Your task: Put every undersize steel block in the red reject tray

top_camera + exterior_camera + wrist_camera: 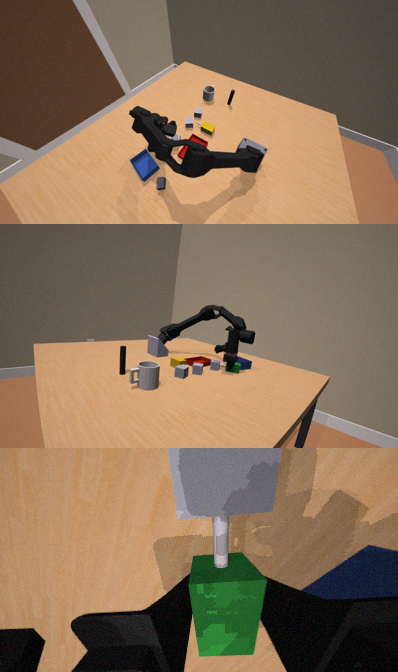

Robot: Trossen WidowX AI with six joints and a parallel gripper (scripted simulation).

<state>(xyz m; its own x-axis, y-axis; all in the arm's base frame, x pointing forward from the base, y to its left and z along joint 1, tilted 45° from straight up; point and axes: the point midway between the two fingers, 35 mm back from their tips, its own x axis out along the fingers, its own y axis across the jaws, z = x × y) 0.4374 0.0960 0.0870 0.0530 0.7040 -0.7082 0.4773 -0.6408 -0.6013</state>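
Now: the steel block 170 mm to the right of my gripper tip, 70 mm behind it and 10 mm above it. From my gripper tip the other things lie so: red reject tray (170 mm behind, 40 mm to the right); then green gauge (20 mm above, 10 mm to the right, 10 mm behind); then blue tray (140 mm to the left, 20 mm behind).
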